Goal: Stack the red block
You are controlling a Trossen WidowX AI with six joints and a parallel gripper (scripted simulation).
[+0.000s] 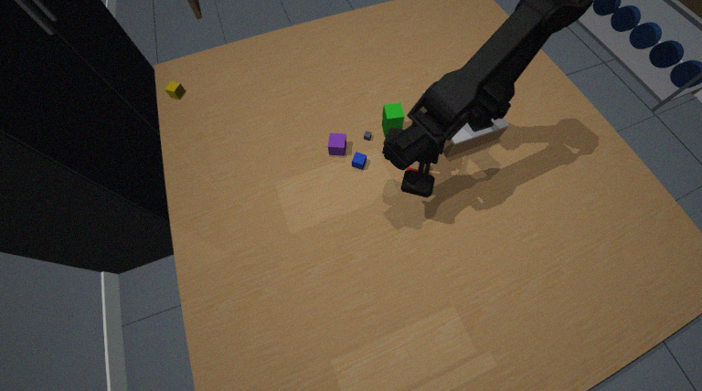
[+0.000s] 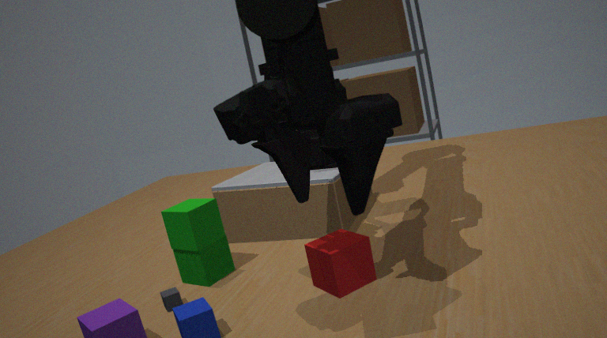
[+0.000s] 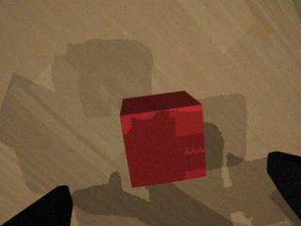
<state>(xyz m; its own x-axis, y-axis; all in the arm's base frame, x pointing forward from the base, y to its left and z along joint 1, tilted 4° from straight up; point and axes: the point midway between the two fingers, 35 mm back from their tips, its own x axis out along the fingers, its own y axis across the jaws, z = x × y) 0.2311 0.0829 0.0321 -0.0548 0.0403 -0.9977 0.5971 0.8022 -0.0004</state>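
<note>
The red block lies 60 mm below my gripper tip. Also, from my gripper tip: purple block (170 mm to the right, 140 mm ahead, 60 mm below); then blue block (110 mm to the right, 100 mm ahead, 70 mm below); then small grey cube (180 mm to the right, 70 mm below, 50 mm ahead).
</note>
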